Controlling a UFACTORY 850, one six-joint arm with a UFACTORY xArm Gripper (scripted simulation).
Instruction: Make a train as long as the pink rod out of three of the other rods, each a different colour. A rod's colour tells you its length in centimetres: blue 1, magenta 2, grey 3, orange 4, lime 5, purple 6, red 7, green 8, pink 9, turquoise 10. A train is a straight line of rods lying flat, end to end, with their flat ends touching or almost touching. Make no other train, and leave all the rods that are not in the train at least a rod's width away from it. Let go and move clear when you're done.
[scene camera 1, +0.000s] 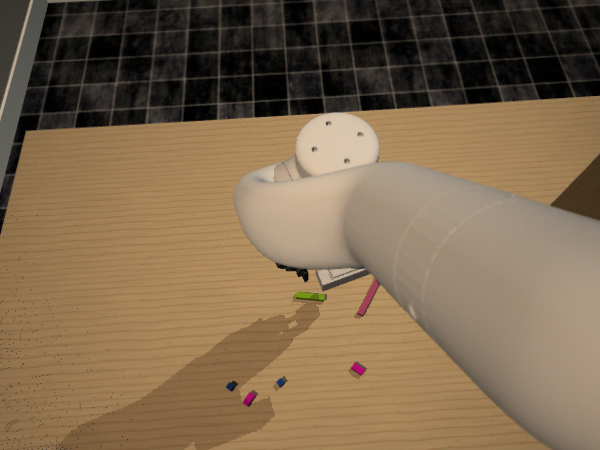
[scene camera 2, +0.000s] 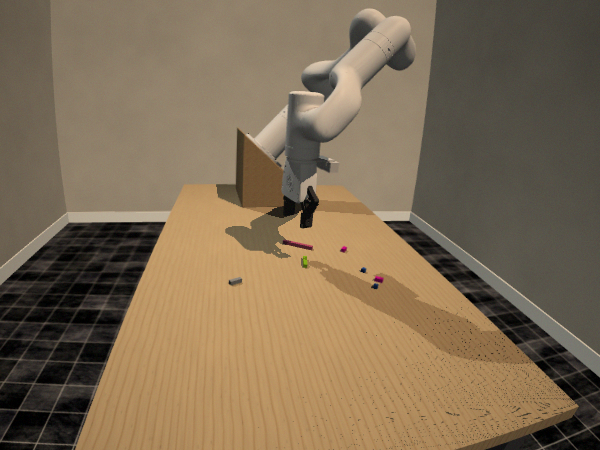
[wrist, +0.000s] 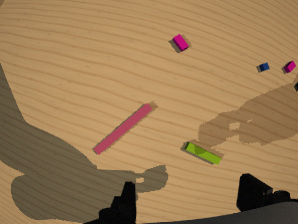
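Note:
My gripper (scene camera 2: 297, 221) is visible; the wrist view shows the gripper (wrist: 189, 196) too.

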